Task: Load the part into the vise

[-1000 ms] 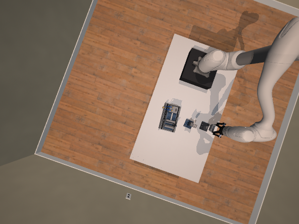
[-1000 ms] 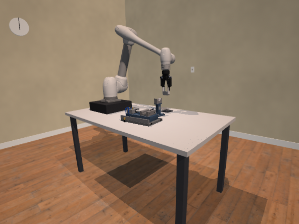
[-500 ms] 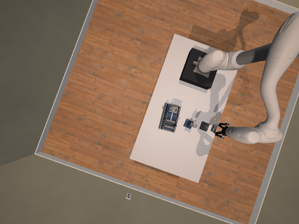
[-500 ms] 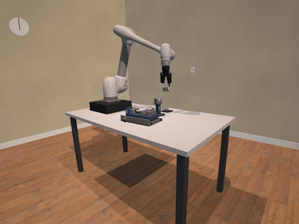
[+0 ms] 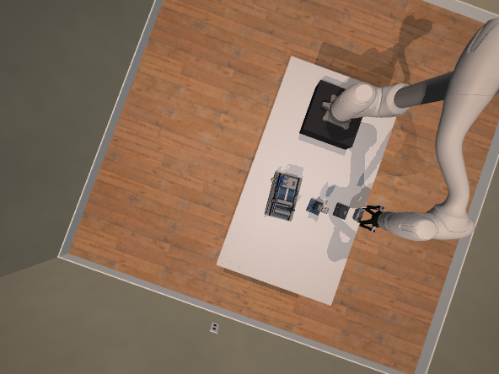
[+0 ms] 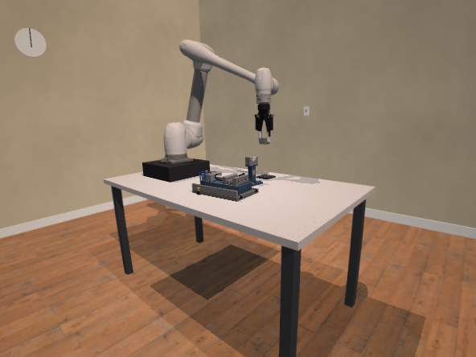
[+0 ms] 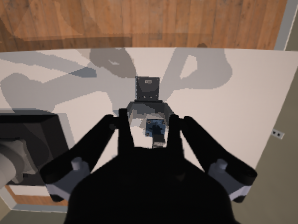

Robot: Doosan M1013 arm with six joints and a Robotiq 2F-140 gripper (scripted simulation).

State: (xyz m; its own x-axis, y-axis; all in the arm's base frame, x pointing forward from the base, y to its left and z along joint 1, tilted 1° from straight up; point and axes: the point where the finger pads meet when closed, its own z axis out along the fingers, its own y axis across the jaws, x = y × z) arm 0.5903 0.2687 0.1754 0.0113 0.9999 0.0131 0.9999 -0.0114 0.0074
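My hand is 30 mm above the part and 10 mm to the right of it. From my hand the other things lie so: vise base (390 mm to the right, 220 mm below, 50 mm ahead).
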